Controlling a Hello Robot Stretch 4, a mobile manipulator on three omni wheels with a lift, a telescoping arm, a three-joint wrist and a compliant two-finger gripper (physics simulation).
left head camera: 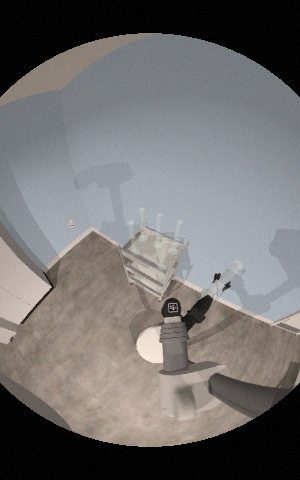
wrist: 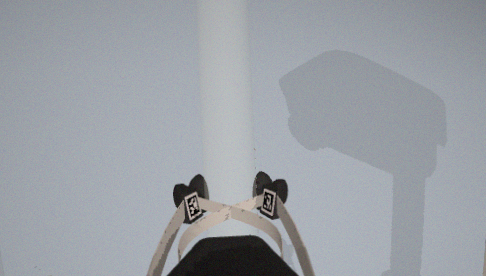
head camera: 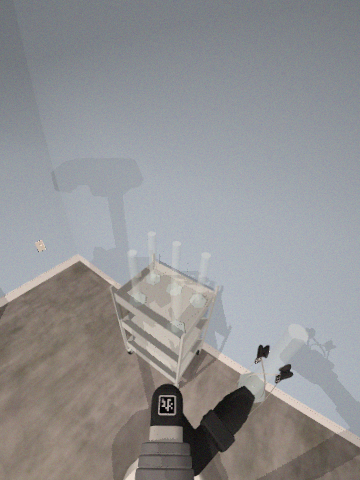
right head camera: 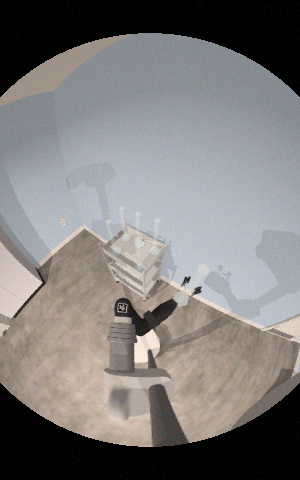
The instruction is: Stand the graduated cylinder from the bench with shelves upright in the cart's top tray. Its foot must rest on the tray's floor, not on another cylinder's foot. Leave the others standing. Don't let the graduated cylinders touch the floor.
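Where they show: gripper, fingertip midpoint: (left head camera: 224, 277) (wrist: 230, 187) (head camera: 278, 355) (right head camera: 195, 281); robot's base, link origin: (left head camera: 156, 343) (right head camera: 139, 342).
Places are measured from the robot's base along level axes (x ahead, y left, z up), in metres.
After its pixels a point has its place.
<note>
My gripper (head camera: 273, 363) (left head camera: 221, 281) {y -0.300, x 0.318, z 0.996 m} (right head camera: 192, 285) {y -0.300, x 0.318, z 0.996 m} (wrist: 230, 187) {y -0.300, x 0.318, z 0.996 m} is shut on a pale, see-through graduated cylinder (head camera: 289, 346) {y -0.255, x 0.280, z 1.131 m} (left head camera: 234, 271) {y -0.259, x 0.278, z 1.137 m} (right head camera: 202, 272) {y -0.264, x 0.281, z 1.159 m} (wrist: 226, 100) {y -0.253, x 0.281, z 1.076 m}. The cylinder's foot (head camera: 251, 387) {y -0.250, x 0.278, z 0.870 m} shows below the fingers, partly behind the black wrist. It looks roughly upright and hangs right of the cart, apart from it. The cart's top tray (head camera: 155, 317) {y 0.075, x 0.662, z 0.635 m} (left head camera: 140, 258) {y 0.132, x 0.700, z 0.635 m} (right head camera: 122, 259) {y 0.116, x 0.678, z 0.634 m} holds several standing clear cylinders; one foot (head camera: 177, 326) is near the tray's front corner. The bench with shelves cannot be made out for certain.
The cart stands near the blue wall (head camera: 225, 150) {y -0.184, x 0.883, z 1.398 m} by a room corner. A white round thing (left head camera: 149, 345) {y 0.077, x -0.010, z 0.187 m} (right head camera: 148, 350) is low down near the arm, partly hidden. Pale furniture (left head camera: 20, 285) {y 1.590, x 0.350, z 0.491 m} (right head camera: 15, 282) {y 1.591, x 0.348, z 0.432 m} is at the far left. A small wall plate (head camera: 40, 246) {y 1.296, x 1.523, z 0.369 m} is left of the cart.
</note>
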